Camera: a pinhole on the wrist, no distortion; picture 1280 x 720 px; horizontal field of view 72.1 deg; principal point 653.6 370.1 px. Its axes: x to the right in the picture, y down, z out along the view. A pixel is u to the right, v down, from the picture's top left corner.
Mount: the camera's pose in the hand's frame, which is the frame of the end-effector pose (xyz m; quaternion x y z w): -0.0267 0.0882 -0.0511 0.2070 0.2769 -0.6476 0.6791
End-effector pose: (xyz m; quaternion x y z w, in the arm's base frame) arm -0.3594 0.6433 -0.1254 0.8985 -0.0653 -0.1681 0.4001
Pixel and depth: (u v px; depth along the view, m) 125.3 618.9 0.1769
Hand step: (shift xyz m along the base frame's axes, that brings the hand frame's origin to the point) -0.0128 -0.1540 -0.0581
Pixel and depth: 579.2 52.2 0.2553
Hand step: -0.1445 -0.0475 -0.1282
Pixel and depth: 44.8 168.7 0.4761
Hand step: -0.2688 -0.3676 -0.2896
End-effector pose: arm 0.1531 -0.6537 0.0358 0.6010 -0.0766 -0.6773 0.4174
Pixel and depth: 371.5 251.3 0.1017
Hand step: -0.0223 -0.0299 0.0636
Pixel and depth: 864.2 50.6 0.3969
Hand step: -0.3033 0.1627 -0.0027
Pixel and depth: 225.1 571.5 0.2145
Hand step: -0.1347 -0.1213 0.0343
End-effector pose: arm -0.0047 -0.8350 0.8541 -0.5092 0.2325 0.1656 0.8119
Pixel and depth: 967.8 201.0 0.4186
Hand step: 0.1383 0.0303 0.3242
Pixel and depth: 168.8 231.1 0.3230
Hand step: 0.0216 0.2878 0.1306
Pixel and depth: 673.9 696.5 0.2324
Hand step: 0.1240 0.0824 0.0407
